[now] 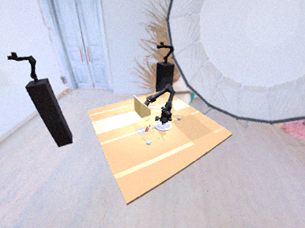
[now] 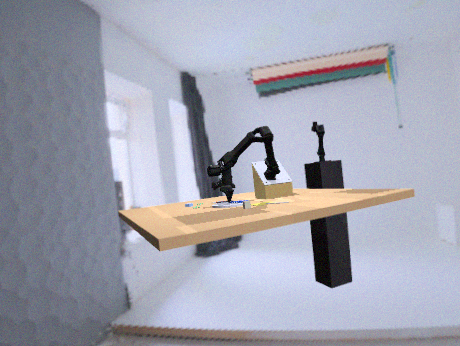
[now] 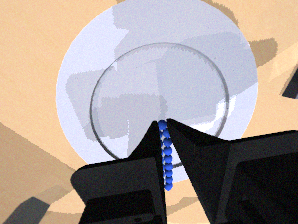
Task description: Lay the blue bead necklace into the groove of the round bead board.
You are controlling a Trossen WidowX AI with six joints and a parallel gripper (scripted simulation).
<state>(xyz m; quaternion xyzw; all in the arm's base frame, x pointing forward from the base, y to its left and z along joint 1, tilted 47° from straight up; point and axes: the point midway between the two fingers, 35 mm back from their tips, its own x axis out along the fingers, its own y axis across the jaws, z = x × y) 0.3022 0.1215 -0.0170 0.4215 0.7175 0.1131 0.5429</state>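
The round bead board is 10 mm below my gripper tip. Also, from my gripper tip: yellow flat piece (130 mm behind, 160 mm to the left, 20 mm below); red-and-grey object (30 mm behind, 180 mm to the right, 10 mm below); white cylinder (240 mm to the left).
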